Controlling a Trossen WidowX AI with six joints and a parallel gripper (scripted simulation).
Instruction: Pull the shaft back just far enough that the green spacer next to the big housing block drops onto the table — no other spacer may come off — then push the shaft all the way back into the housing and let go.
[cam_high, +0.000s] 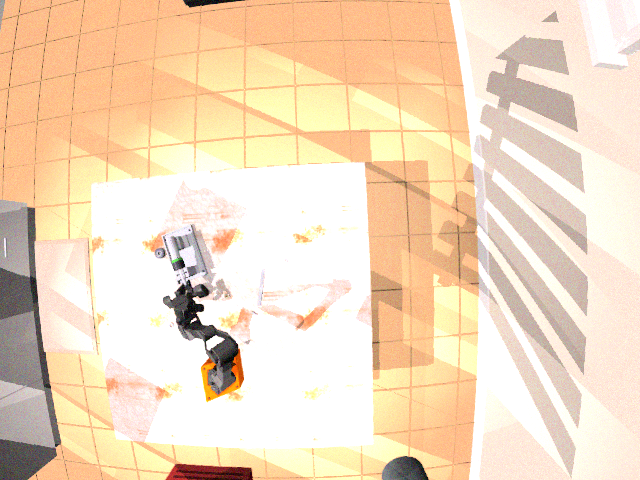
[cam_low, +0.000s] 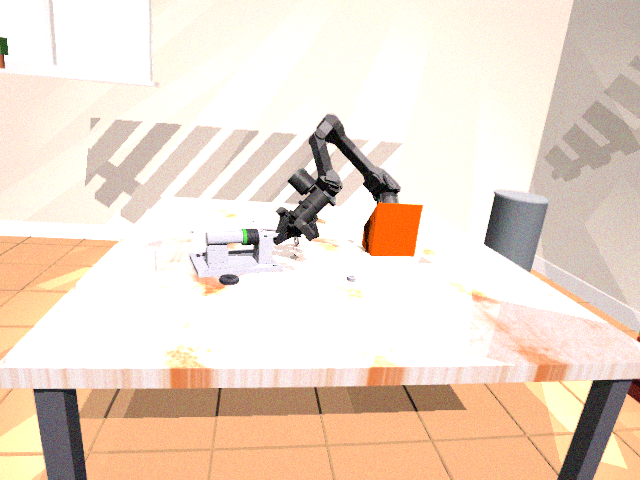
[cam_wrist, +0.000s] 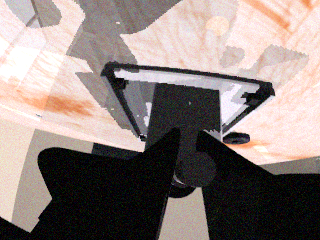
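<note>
My gripper tip is now 9 cm short of the green spacer, 3 cm to the right of it and 2 cm below it. Also, from my gripper tip: black ring (16 cm to the left, 11 cm ahead, 5 cm below).
</note>
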